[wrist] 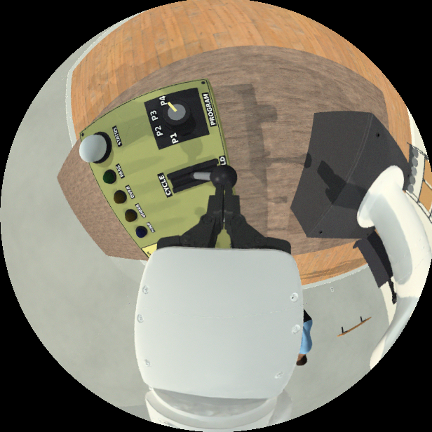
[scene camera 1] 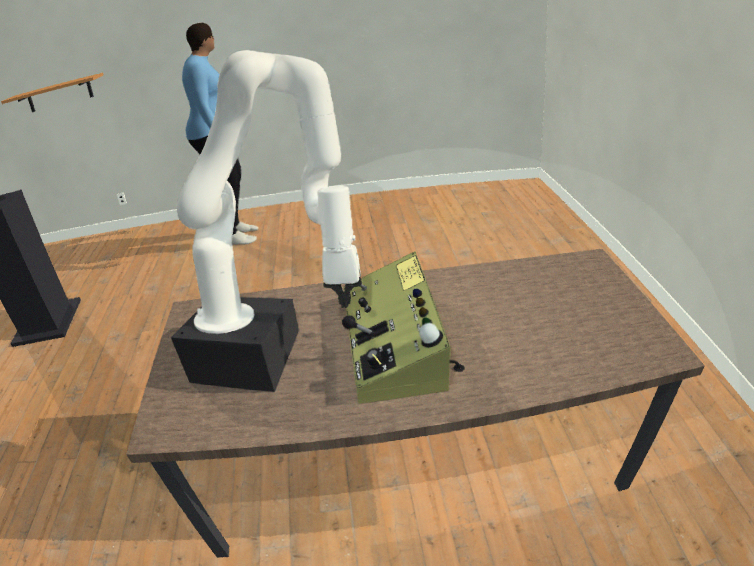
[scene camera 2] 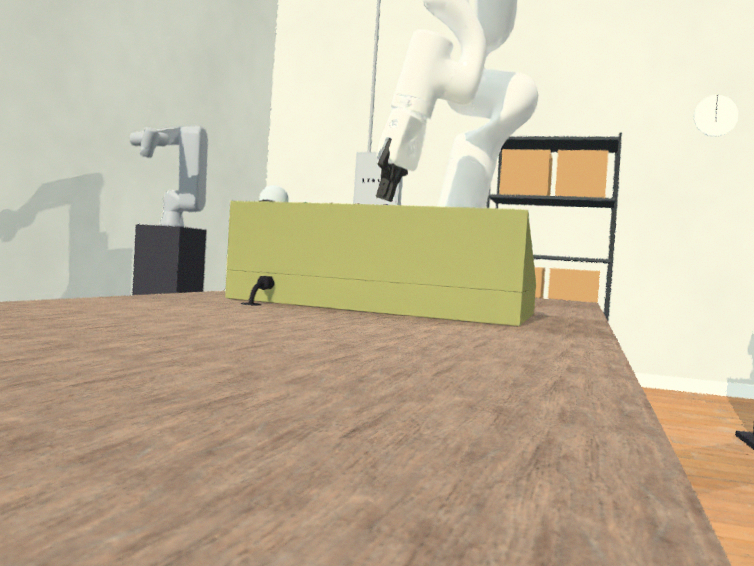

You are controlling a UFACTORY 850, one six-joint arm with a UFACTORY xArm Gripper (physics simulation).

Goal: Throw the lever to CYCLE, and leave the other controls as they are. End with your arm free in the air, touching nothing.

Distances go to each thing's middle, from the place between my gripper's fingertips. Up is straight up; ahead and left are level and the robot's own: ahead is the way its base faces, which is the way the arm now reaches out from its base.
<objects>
I see my gripper 5 cm short of the program dial (wrist: 176,114), 13 cm to the left of it and 10 cm above it.
</objects>
